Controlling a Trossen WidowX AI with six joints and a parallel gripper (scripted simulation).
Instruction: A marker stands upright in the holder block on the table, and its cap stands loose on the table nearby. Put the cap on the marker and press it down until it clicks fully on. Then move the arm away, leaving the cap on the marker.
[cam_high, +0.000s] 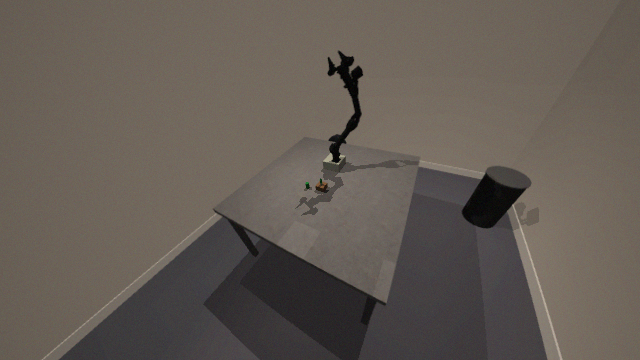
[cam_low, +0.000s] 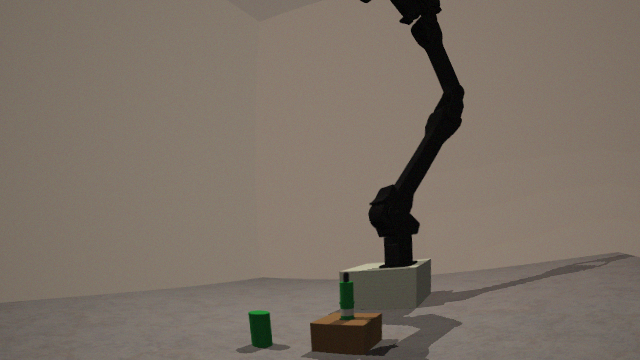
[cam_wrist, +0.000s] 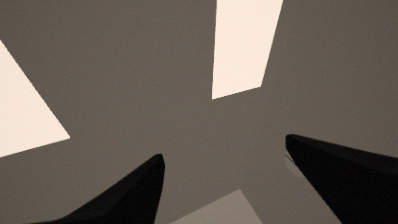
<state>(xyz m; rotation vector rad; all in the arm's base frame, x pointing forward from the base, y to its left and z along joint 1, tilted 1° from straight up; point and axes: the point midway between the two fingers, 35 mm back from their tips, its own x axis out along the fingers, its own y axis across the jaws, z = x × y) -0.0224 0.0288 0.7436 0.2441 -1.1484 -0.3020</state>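
Right now the green cap is 34 cm ahead of my gripper tip, 10 cm to the right of it and 83 cm below it. Also, from my gripper tip: brown holder block 30 cm ahead, 1 cm to the left, 83 cm below.
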